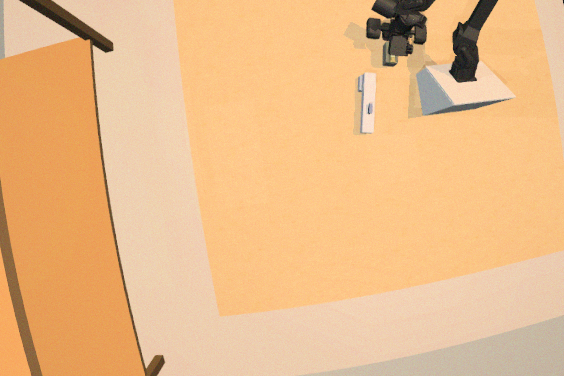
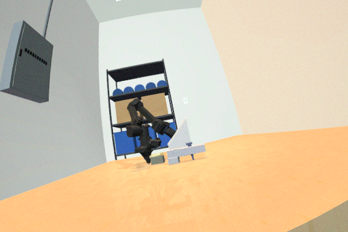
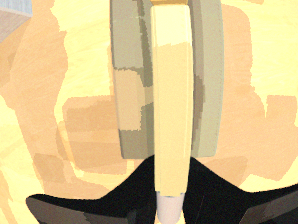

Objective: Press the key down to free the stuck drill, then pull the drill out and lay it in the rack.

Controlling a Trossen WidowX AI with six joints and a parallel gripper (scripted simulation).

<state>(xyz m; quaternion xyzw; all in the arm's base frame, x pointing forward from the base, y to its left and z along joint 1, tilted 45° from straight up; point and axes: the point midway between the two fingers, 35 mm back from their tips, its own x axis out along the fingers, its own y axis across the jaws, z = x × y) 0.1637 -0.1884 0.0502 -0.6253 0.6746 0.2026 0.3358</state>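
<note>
Now: gripper tip 40 mm to the right of the drill shank, 40 mm below it and 10 mm short of it. Round my gripper tip: grey block 200 mm to the left, 110 mm ahead, 30 mm above; then dark box 50 mm to the left, 10 mm ahead, 10 mm above; then blue key 230 mm to the left, 120 mm ahead, 40 mm above.
</note>
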